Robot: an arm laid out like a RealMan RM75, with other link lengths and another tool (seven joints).
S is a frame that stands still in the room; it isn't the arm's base.
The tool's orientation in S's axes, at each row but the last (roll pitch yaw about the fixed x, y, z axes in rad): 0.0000 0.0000 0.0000; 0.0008 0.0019 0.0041; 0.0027 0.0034 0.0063; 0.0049 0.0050 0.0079; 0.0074 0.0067 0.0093; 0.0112 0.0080 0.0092; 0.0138 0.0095 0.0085; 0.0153 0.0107 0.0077; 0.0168 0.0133 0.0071; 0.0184 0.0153 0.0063; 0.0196 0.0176 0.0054; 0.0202 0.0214 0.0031
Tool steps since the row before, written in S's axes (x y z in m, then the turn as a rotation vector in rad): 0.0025 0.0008 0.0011 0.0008 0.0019 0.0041; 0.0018 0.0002 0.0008 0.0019 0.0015 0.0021; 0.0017 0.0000 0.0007 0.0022 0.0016 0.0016; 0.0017 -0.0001 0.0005 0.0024 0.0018 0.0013; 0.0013 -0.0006 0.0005 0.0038 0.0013 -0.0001; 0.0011 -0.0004 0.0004 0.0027 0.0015 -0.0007; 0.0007 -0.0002 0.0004 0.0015 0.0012 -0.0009; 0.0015 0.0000 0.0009 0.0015 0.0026 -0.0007; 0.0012 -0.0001 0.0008 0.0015 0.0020 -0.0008; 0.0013 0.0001 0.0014 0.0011 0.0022 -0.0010; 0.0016 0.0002 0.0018 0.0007 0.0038 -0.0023; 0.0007 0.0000 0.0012 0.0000 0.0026 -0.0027
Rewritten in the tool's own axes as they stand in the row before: 0.0025 0.0008 0.0011 0.0008 0.0019 0.0041; 0.0018 0.0002 0.0008 0.0019 0.0015 0.0021; 0.0017 0.0000 0.0007 0.0022 0.0016 0.0016; 0.0017 -0.0001 0.0005 0.0024 0.0018 0.0013; 0.0013 -0.0006 0.0005 0.0038 0.0013 -0.0001; 0.0011 -0.0004 0.0004 0.0027 0.0015 -0.0007; 0.0007 -0.0002 0.0004 0.0015 0.0012 -0.0009; 0.0015 0.0000 0.0009 0.0015 0.0026 -0.0007; 0.0012 -0.0001 0.0008 0.0015 0.0020 -0.0008; 0.0013 0.0001 0.0014 0.0011 0.0022 -0.0010; 0.0016 0.0002 0.0018 0.0008 0.0038 -0.0024; 0.0007 0.0000 0.0012 0.0001 0.0025 -0.0028
